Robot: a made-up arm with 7 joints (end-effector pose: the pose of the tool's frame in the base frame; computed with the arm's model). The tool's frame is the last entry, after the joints.
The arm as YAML. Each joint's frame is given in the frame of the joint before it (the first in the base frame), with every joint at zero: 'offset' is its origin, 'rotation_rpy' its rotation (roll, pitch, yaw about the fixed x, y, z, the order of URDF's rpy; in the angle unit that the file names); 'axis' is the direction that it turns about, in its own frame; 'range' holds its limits. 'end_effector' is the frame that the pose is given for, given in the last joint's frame.
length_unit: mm
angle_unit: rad
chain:
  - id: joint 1
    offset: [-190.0, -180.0, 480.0]
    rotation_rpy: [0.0, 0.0, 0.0]
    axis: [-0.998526, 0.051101, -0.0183]
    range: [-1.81, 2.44]
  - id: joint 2
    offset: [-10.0, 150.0, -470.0]
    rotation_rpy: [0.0, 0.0, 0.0]
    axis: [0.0, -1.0, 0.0]
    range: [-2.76, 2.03]
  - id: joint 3
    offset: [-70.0, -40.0, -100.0]
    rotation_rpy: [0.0, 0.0, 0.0]
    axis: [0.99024, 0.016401, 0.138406]
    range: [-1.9, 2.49]
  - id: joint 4
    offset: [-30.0, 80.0, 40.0]
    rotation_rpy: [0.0, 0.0, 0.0]
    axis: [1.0, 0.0, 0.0]
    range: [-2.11, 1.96]
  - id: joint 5
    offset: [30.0, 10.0, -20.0]
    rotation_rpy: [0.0, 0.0, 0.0]
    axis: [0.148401, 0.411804, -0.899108]
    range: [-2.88, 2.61]
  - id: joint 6
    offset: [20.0, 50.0, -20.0]
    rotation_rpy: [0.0, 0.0, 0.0]
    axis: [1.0, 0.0, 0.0]
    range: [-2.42, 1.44]
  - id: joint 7
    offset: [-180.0, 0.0, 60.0]
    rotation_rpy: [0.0, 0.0, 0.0]
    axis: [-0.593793, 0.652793, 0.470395]
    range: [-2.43, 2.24]
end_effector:
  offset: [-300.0, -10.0, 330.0]
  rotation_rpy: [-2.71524, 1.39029, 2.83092]
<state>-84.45 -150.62 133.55 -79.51 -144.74 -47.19 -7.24</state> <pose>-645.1 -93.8 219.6 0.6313 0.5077 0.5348 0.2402</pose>
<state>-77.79 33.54 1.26 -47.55 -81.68 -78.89 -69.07</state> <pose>-402.3 280.5 -39.5 0.1421 -0.2025 0.0649 0.9667</pose>
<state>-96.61 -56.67 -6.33 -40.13 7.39 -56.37 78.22</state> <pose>-690.4 354.6 1125.2 -0.6638 0.4980 -0.2935 0.4745</pose>
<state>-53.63 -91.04 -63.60 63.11 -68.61 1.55 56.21</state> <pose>-136.1 -184.1 583.4 -0.3819 0.6539 0.5021 0.4176</pose>
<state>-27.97 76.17 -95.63 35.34 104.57 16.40 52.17</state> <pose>-325.6 390.3 431.0 0.9437 0.2943 -0.0455 0.1443</pose>
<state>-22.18 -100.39 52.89 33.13 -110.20 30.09 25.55</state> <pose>-610.6 -224.1 48.9 0.5194 0.6371 0.4514 0.3473</pose>
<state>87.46 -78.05 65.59 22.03 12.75 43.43 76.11</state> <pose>-317.5 -524.4 825.3 0.5038 0.7997 -0.2837 0.1620</pose>
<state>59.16 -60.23 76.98 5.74 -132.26 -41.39 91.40</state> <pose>-770.2 -309.9 11.8 -0.4590 0.1796 -0.6563 0.5712</pose>
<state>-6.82 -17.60 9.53 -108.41 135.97 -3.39 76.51</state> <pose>136.7 284.6 227.3 -0.4968 -0.3974 0.7677 0.0762</pose>
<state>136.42 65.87 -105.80 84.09 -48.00 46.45 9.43</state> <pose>-477.3 -525.9 1182.0 -0.8941 0.1626 -0.2887 0.3012</pose>
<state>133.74 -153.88 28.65 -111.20 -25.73 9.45 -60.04</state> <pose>418.4 -503.5 605.5 -0.1816 -0.3070 0.8665 0.3493</pose>
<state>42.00 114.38 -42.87 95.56 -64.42 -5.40 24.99</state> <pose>189.8 -836.9 -115.1 -0.3449 -0.3674 0.2981 0.8107</pose>
